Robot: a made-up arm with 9 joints. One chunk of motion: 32 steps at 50 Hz.
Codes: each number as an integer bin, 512 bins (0 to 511) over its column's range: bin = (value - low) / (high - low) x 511, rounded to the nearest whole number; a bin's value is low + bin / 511 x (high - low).
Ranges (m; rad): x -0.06..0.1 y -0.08..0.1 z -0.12..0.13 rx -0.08..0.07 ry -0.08..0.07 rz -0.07..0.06
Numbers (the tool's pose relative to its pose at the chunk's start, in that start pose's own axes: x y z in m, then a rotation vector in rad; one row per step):
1: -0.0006 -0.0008 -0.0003 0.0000 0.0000 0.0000
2: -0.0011 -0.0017 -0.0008 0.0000 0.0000 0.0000
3: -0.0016 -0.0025 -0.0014 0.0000 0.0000 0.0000
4: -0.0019 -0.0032 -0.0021 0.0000 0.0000 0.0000
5: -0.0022 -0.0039 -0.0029 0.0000 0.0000 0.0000
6: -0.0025 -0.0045 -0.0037 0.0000 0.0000 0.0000
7: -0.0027 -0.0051 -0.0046 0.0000 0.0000 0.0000
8: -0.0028 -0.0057 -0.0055 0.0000 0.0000 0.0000
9: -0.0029 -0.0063 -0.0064 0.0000 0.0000 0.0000
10: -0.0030 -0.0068 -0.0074 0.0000 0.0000 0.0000
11: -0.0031 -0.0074 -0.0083 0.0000 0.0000 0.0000
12: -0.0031 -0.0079 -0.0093 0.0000 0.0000 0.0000
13: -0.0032 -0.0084 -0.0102 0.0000 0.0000 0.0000
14: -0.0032 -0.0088 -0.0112 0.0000 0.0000 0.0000
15: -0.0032 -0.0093 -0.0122 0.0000 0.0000 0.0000
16: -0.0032 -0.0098 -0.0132 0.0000 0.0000 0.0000
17: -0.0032 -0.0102 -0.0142 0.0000 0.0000 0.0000
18: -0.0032 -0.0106 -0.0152 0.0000 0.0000 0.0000
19: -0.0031 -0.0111 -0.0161 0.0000 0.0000 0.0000
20: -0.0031 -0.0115 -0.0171 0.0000 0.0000 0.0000
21: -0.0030 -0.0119 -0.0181 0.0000 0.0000 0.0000
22: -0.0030 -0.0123 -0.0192 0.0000 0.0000 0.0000
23: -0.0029 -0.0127 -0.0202 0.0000 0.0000 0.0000
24: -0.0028 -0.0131 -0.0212 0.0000 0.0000 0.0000
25: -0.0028 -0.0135 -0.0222 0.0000 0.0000 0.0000
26: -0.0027 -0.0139 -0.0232 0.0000 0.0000 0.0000
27: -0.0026 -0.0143 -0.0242 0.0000 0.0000 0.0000
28: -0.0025 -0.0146 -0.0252 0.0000 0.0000 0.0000
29: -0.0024 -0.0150 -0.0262 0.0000 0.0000 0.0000
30: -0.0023 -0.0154 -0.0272 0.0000 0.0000 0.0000
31: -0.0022 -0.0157 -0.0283 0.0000 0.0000 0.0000
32: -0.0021 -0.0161 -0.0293 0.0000 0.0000 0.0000
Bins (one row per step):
1: 190 225 245 273 273 275
2: 188 222 244 273 273 275
3: 187 220 242 273 273 275
4: 186 218 241 273 273 275
5: 185 216 239 273 273 275
6: 184 214 238 273 273 275
7: 183 213 236 273 273 275
8: 183 211 234 273 273 275
9: 182 209 232 273 273 275
10: 182 208 230 273 273 275
11: 182 206 228 273 273 275
12: 182 205 226 273 273 275
13: 181 203 224 273 273 275
14: 181 202 222 273 273 275
15: 181 201 220 273 273 275
16: 181 199 218 273 273 275
17: 181 198 216 273 273 275
18: 181 197 214 273 273 275
19: 182 196 212 273 273 275
20: 182 194 210 273 273 275
21: 182 193 208 273 273 275
22: 182 192 206 273 273 275
23: 182 191 204 273 273 275
24: 183 190 202 273 273 275
25: 183 189 200 273 273 275
26: 183 188 198 273 273 275
27: 183 187 196 273 273 275
28: 184 186 194 273 273 275
29: 184 185 192 273 273 275
30: 184 183 190 273 273 275
31: 185 183 187 273 273 275
32: 185 181 185 273 273 275

